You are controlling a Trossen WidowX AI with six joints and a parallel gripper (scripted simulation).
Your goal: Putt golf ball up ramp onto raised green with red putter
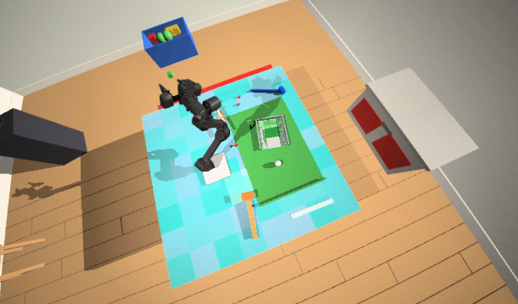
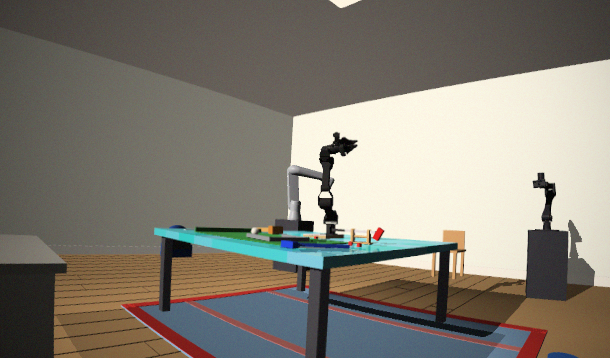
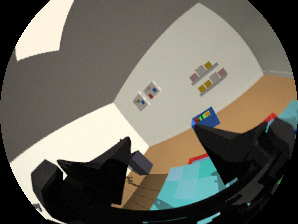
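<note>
Now: the wooden rack 12 cm ahead of my gripper tip, 9 cm to the left of it and 52 cm below it. From my gripper tip the other things lie so: white golf ball 29 cm ahead, 47 cm to the right, 53 cm below; green course 33 cm ahead, 33 cm to the right, 55 cm below; blue putter 57 cm ahead, 10 cm to the left, 54 cm below.
</note>
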